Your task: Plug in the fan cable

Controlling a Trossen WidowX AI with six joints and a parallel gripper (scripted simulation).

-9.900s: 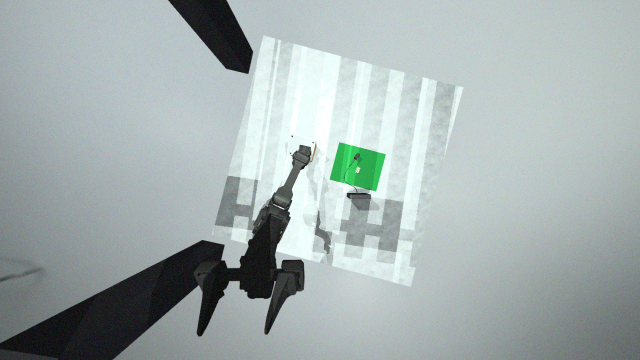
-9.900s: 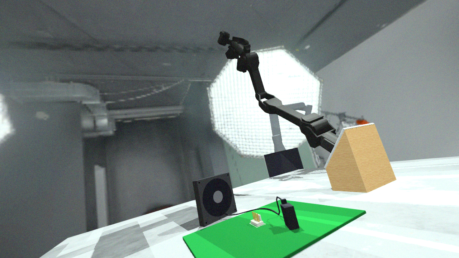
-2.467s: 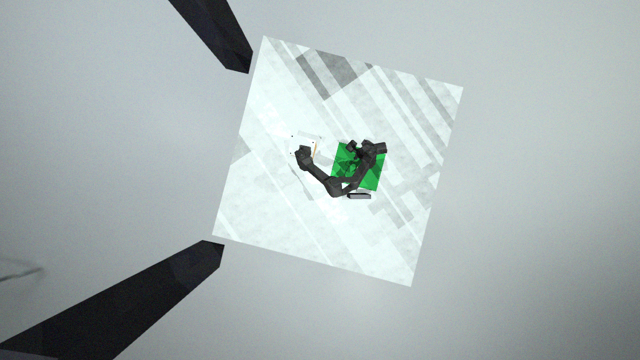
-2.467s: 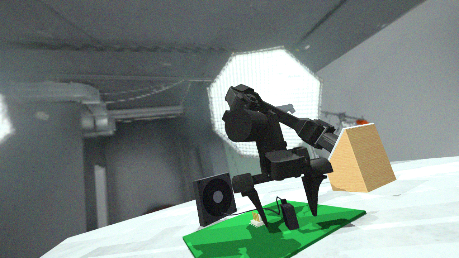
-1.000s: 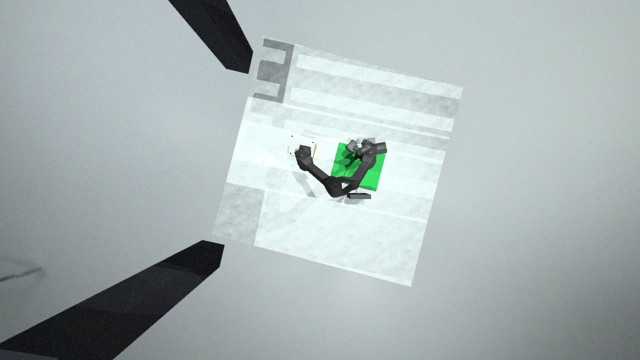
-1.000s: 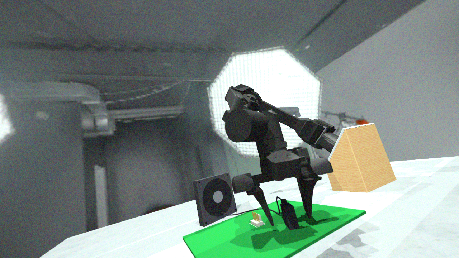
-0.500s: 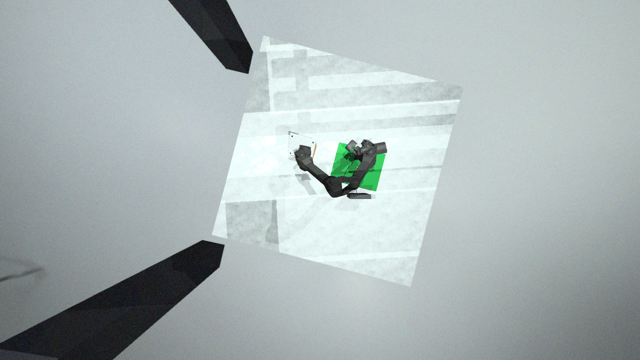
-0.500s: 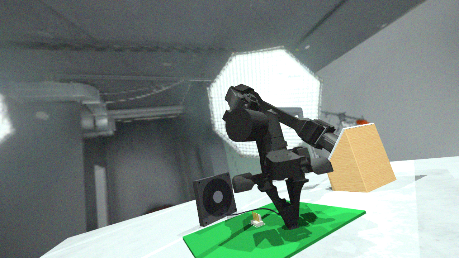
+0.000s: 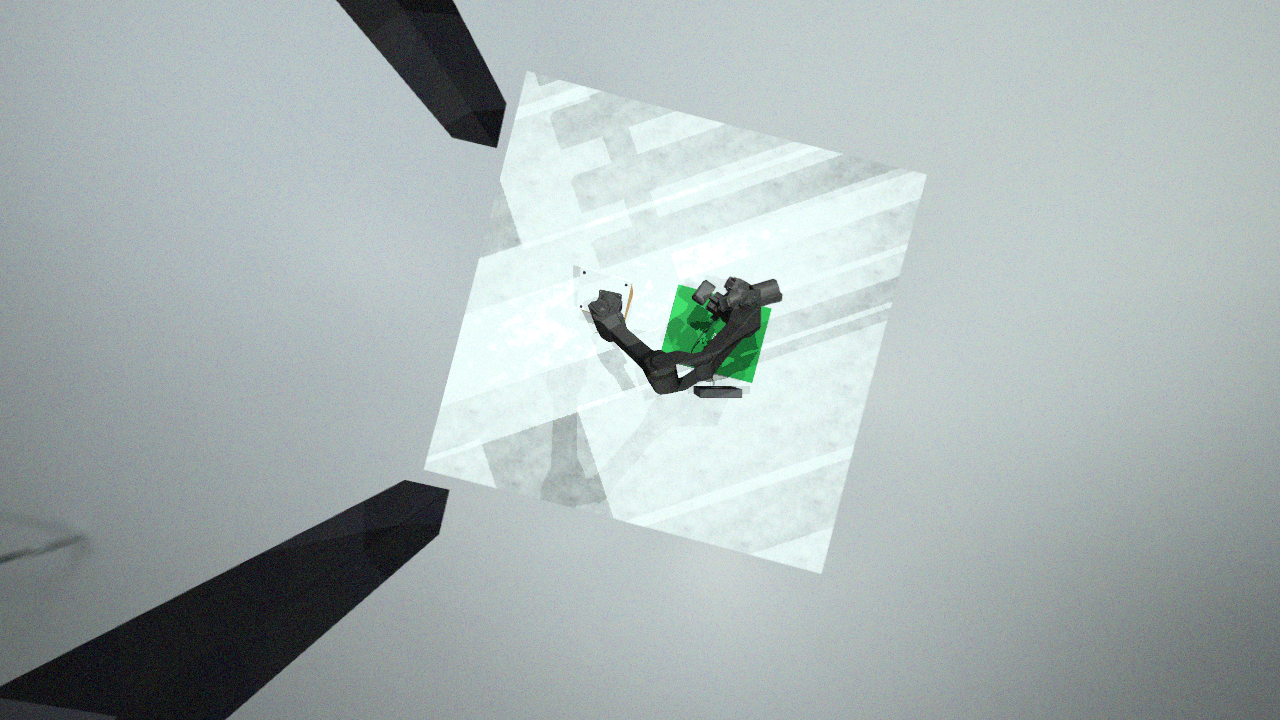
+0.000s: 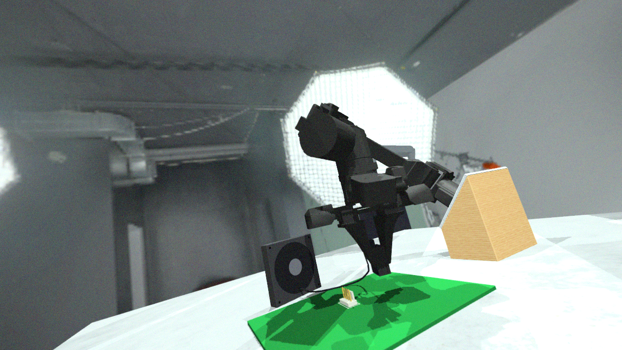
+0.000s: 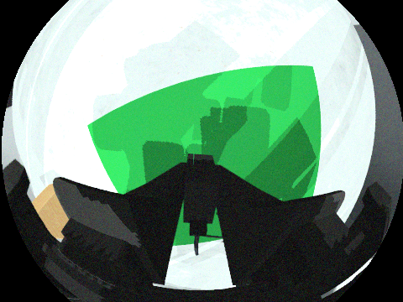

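Now: the white four-pin fan header 2 cm ahead of my gripper tip, 8 cm to the right of it and 6 cm below it. From my gripper tip the other things lie so: black fan (5 cm ahead, 22 cm to the right); then green board (2 cm ahead, 6 cm to the right, 8 cm below); then dark fan plug (1 cm to the right, 1 cm above).
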